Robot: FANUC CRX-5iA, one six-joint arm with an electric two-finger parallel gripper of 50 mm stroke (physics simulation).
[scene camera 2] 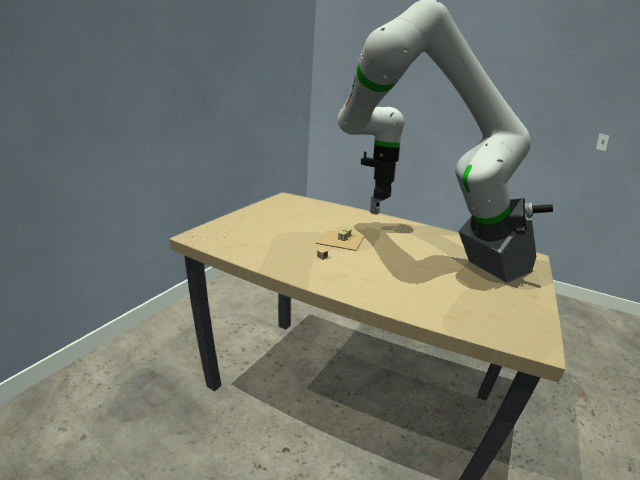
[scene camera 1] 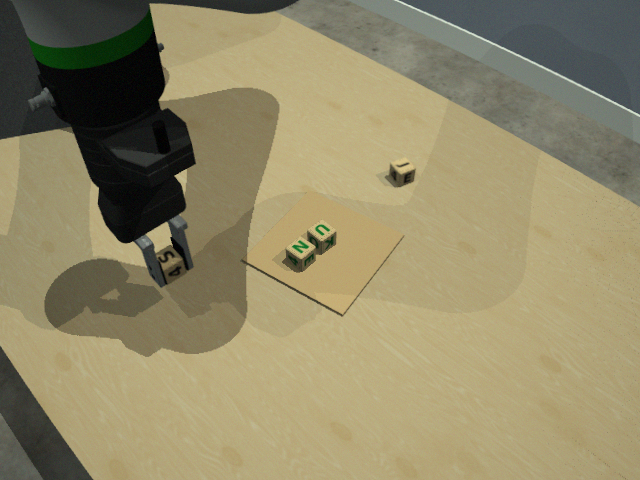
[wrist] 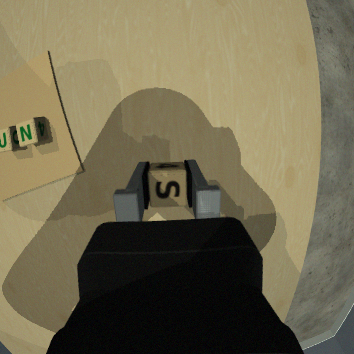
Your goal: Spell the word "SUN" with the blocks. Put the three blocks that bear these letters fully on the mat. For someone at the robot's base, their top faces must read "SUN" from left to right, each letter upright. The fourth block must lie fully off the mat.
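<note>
My gripper [scene camera 1: 173,268] [scene camera 2: 375,209] [wrist: 166,174] is shut on the S block [scene camera 1: 169,259] [wrist: 167,189] and holds it above the table, off the mat. Its S faces up and a 4 shows on one side. The N block [scene camera 1: 300,252] [scene camera 2: 342,236] [wrist: 26,132] and the U block [scene camera 1: 321,236] [wrist: 4,140] have green letters and stand close together on the tan square mat [scene camera 1: 361,258] [scene camera 2: 328,240] [wrist: 30,170]. A fourth block [scene camera 1: 402,172] [scene camera 2: 322,254], with a black J-like letter on top and an E on one side, lies off the mat.
The wooden table [scene camera 1: 439,387] [scene camera 2: 248,222] [wrist: 260,60] bears the mat and blocks. The robot's dark base [scene camera 2: 498,250] stands at the table's right end in scene camera 2. The arm's shadow falls over the table around the gripper and reaches the mat's edge.
</note>
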